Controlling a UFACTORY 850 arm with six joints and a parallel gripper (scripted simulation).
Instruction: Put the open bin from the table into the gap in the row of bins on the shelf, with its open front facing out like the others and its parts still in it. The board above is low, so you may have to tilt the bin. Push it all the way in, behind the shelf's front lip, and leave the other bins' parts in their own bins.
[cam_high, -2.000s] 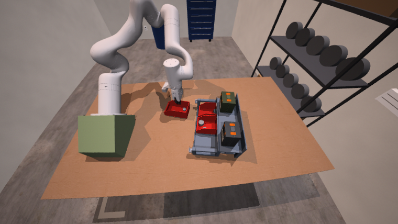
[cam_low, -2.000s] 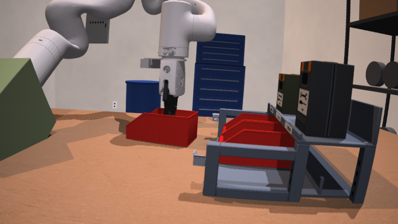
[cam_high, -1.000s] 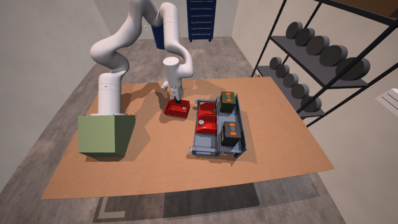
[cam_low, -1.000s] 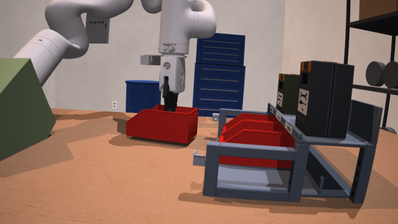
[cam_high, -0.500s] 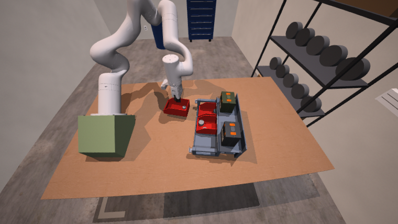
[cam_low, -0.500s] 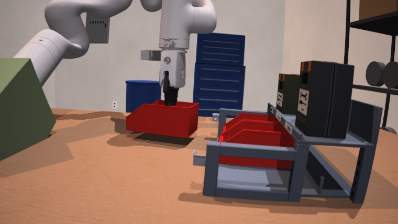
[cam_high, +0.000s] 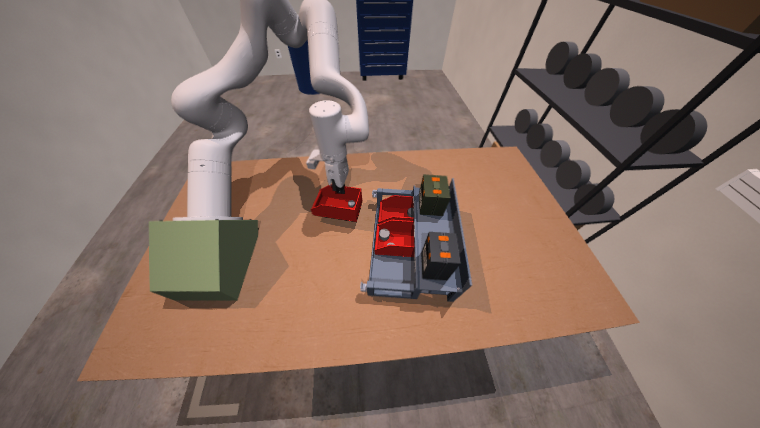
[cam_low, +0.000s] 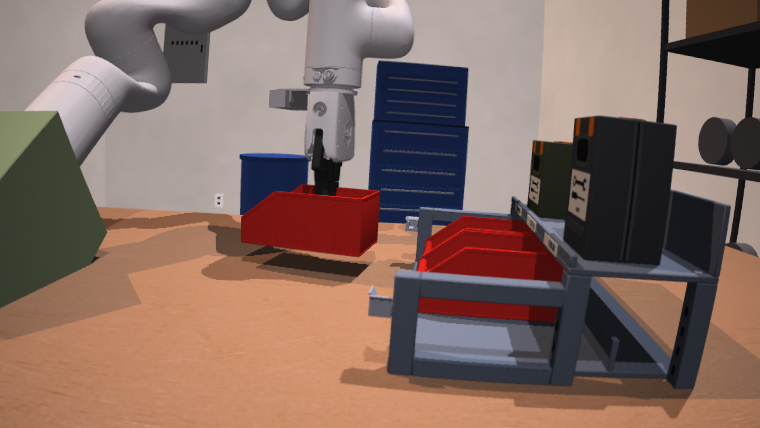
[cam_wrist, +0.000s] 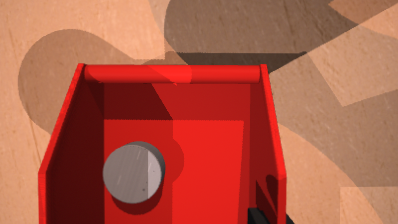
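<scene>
My gripper is now 7 cm to the left of the grey disc, 5 cm above it and 4 cm past it. The rest, counted from my hand: grey shelf (26 cm ahead, 18 cm to the right, 3 cm below).
</scene>
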